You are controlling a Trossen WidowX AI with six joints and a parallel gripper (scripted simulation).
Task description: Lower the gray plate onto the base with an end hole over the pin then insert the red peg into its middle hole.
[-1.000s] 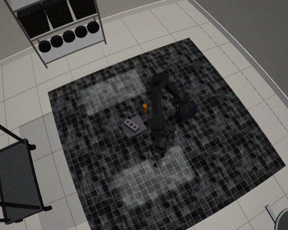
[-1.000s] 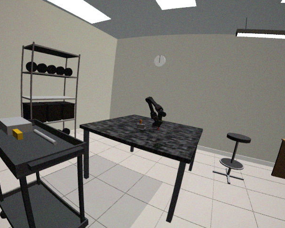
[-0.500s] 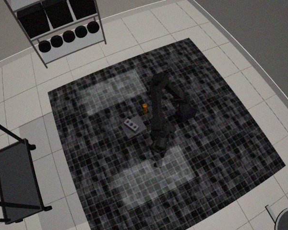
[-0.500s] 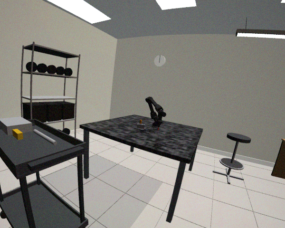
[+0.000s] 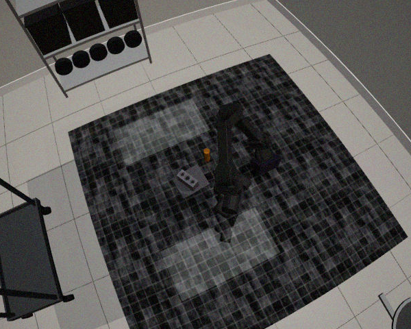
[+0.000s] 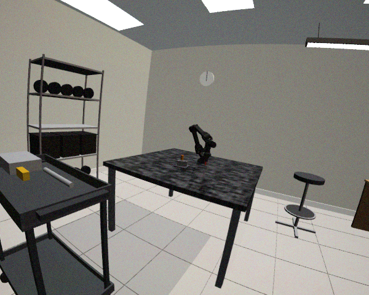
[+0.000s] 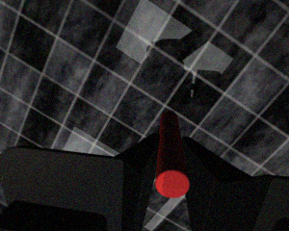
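My gripper tip is now 140 mm short of the gray plate, 180 mm to the left of it and 30 mm above it. From my gripper tip the other things lie so: gray base 130 mm ahead, 170 mm to the right, 70 mm below; orange cylinder 20 mm ahead, 270 mm to the right, 30 mm below; red peg right at my gripper tip.
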